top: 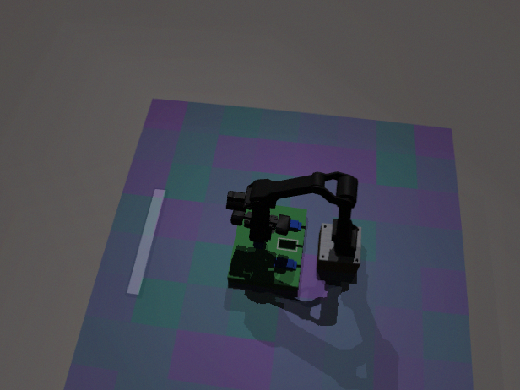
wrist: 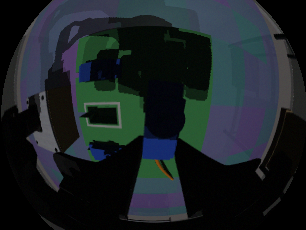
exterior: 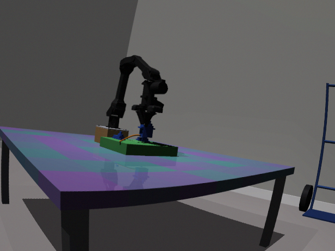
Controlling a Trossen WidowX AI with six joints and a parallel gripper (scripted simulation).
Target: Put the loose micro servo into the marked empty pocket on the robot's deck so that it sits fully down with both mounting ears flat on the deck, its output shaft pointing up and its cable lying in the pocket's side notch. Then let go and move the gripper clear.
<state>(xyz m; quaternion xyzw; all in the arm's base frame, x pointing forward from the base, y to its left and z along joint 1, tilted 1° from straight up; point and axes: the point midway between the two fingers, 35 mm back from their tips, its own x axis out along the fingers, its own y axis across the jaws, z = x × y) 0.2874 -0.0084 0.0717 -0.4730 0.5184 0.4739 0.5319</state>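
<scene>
Now: the green deck 1 cm ahead of my gripper tip and 10 cm below it.
</scene>
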